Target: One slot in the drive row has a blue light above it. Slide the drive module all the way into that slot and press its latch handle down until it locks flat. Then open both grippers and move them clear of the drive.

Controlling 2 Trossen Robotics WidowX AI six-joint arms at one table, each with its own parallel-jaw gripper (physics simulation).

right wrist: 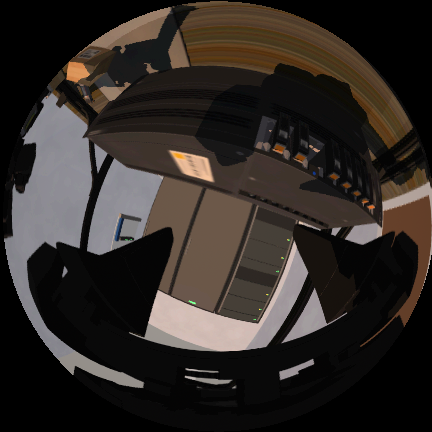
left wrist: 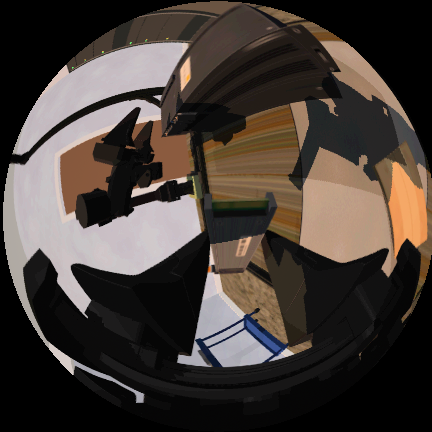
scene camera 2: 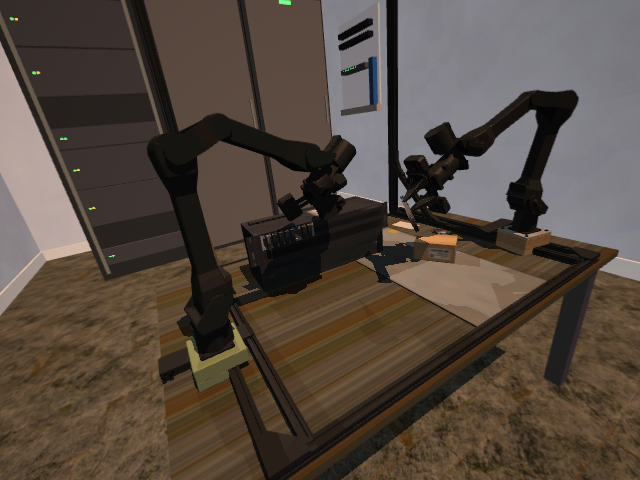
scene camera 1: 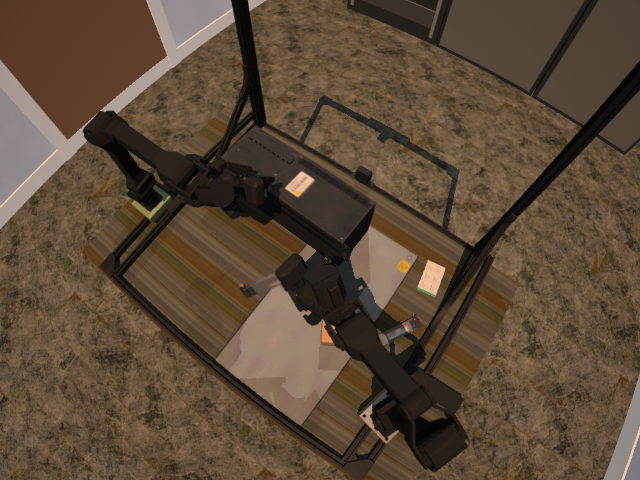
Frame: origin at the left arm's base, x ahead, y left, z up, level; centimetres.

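Seen in the pictures: left gripper, between the fingertips: (left wrist: 235, 236) (scene camera 2: 407, 206); right gripper, between the fingertips: (right wrist: 235, 232) (left wrist: 145, 114) (scene camera 2: 307, 200) (scene camera 1: 262, 173); left arm's base, origin of its link: (scene camera 2: 523, 229) (scene camera 1: 387, 416); right arm's base, origin of its link: (left wrist: 190, 186) (scene camera 2: 215, 344) (scene camera 1: 150, 199).
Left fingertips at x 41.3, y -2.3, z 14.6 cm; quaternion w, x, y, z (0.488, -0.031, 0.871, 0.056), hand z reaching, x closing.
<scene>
Pixels of each thing's top centre, then the offset from my left fingertips to it. Level surfaces: height alone.
- black server chassis, centre of its top: (right wrist: 214, 174) (left wrist: 179, 78) (scene camera 1: 293, 177) (scene camera 2: 312, 213) dz -3.2, dx +20.9, dy -21.0 cm
- grey drive module, centre of its top: (left wrist: 197, 263) (scene camera 1: 266, 277) (scene camera 2: 408, 200) dz +2.4, dx +1.7, dy +2.9 cm
- cardboard box, centre of its top: (scene camera 1: 337, 320) (scene camera 2: 435, 238) dz -14.5, dx -14.4, dy -5.5 cm
- grey mat, height of its surface: dz -20.5 cm
- white card, centre of its top: (scene camera 1: 431, 278) (scene camera 2: 405, 225) dz -20.6, dx -23.6, dy -35.7 cm
- small tool, centre of its top: (scene camera 1: 398, 329) (right wrist: 85, 92) (scene camera 2: 443, 234) dz -19.8, dx -27.2, dy -17.1 cm
The black server chassis (scene camera 1: 328, 214) (scene camera 2: 356, 229) (left wrist: 250, 60) (right wrist: 169, 116) stands at the back of the table. Its drive row (scene camera 2: 290, 235) (right wrist: 318, 160) faces the right arm's side, and a small blue light (right wrist: 313, 173) shows above one slot. My left gripper (scene camera 1: 282, 281) (scene camera 2: 413, 202) (left wrist: 235, 236) is shut on the grey drive module (scene camera 1: 258, 286) (scene camera 2: 410, 214) (left wrist: 238, 233) and holds it in the air over the grey mat, well away from the drive row. My right gripper (scene camera 1: 268, 205) (scene camera 2: 320, 207) (right wrist: 235, 232) is open and empty just above the chassis near the drive row.
A cardboard box (scene camera 1: 326, 333) (scene camera 2: 436, 248) (left wrist: 407, 201) sits on the grey mat (scene camera 1: 280, 352) (scene camera 2: 490, 286). A white card (scene camera 1: 431, 277) and a small tool (scene camera 1: 401, 329) lie near the left arm's base. Black frame posts (scene camera 1: 249, 62) (scene camera 2: 391, 95) stand at the table's corners.
</scene>
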